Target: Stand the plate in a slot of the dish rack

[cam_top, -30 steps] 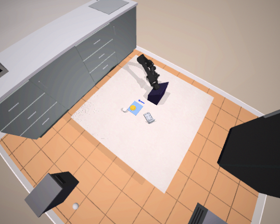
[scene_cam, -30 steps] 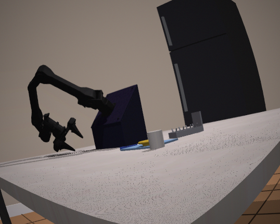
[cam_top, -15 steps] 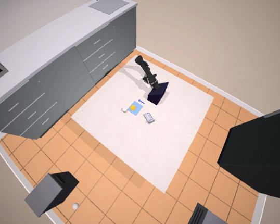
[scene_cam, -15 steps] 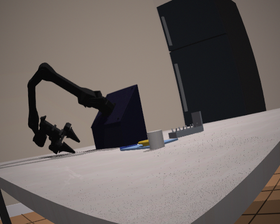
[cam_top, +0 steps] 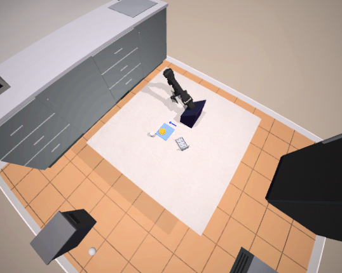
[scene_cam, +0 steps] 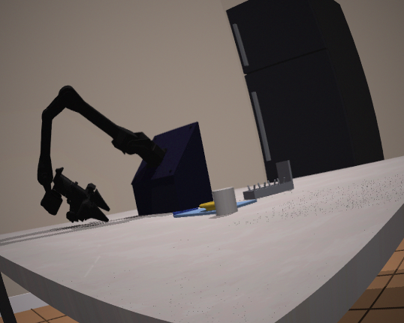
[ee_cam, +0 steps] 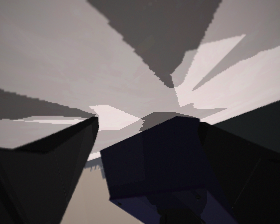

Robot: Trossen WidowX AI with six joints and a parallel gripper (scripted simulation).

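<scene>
Right now my gripper tip is 280 mm short of the blue spoon, 60 mm to the right of it and 10 mm above it. The rest, counted from my gripper tip: yellow plate (410 mm ahead, 30 mm to the left); then grey dish rack (410 mm ahead, 260 mm to the left, 10 mm above); then pale cup (490 mm ahead, 30 mm to the right, 10 mm above).
</scene>
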